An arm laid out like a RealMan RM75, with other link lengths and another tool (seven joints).
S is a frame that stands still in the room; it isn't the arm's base.
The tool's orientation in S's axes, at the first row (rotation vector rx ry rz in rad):
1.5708 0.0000 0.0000
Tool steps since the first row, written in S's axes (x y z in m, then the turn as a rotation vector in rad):
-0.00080 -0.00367 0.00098 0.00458 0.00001 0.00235
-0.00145 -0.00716 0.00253 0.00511 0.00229 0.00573
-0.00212 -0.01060 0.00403 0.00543 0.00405 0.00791
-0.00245 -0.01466 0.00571 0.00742 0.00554 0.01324
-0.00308 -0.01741 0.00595 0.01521 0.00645 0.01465
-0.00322 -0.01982 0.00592 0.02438 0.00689 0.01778
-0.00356 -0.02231 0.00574 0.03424 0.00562 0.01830
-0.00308 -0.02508 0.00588 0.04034 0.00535 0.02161
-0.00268 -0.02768 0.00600 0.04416 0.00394 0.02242
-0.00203 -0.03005 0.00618 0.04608 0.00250 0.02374
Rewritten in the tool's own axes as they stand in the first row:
-0.00080 0.00098 0.00367 0.00458 0.00235 -0.00001
-0.00145 0.00253 0.00716 0.00511 0.00573 -0.00229
-0.00212 0.00403 0.01060 0.00543 0.00791 -0.00405
-0.00245 0.00571 0.01466 0.00742 0.01324 -0.00554
-0.00308 0.00595 0.01741 0.01521 0.01465 -0.00645
-0.00322 0.00592 0.01982 0.02438 0.01778 -0.00689
-0.00356 0.00574 0.02231 0.03424 0.01830 -0.00562
-0.00308 0.00588 0.02508 0.04034 0.02161 -0.00535
-0.00268 0.00600 0.02768 0.04416 0.02242 -0.00394
-0.00203 0.00618 0.03005 0.04608 0.02374 -0.00250

